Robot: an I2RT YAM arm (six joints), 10 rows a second.
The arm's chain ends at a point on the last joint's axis. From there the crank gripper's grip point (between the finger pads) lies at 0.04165 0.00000 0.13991 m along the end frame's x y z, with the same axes.
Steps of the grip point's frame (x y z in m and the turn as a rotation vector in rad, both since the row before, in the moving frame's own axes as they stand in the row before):
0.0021 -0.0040 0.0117 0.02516 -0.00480 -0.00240
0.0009 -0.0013 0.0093 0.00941 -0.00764 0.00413
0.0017 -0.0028 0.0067 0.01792 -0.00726 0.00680
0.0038 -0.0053 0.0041 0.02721 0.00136 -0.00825
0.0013 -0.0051 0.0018 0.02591 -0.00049 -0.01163
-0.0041 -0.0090 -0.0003 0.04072 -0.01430 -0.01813
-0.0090 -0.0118 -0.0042 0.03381 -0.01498 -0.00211
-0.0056 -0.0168 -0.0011 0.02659 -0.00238 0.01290
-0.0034 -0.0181 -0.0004 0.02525 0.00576 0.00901
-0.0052 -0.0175 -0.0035 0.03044 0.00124 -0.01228
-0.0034 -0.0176 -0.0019 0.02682 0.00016 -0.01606
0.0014 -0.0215 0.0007 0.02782 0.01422 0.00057
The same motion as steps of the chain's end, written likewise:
0.0028 -0.0004 0.0115 0.02516 -0.00480 -0.00240
0.0020 -0.0002 0.0090 0.00941 -0.00764 0.00413
0.0027 -0.0006 0.0064 0.01792 -0.00726 0.00680
0.0036 -0.0011 0.0042 0.02721 0.00136 -0.00825
0.0014 -0.0010 0.0018 0.02591 -0.00049 -0.01163
-0.0020 -0.0026 -0.0007 0.04072 -0.01430 -0.01813
-0.0069 -0.0070 -0.0047 0.03381 -0.01498 -0.00211
-0.0053 -0.0136 -0.0012 0.02659 -0.00238 0.01290
-0.0042 -0.0149 -0.0001 0.02525 0.00576 0.00901
-0.0053 -0.0127 -0.0034 0.03044 0.00124 -0.01228
-0.0034 -0.0132 -0.0018 0.02682 0.00016 -0.01606
-0.0006 -0.0176 0.0014 0.02782 0.01422 0.00057

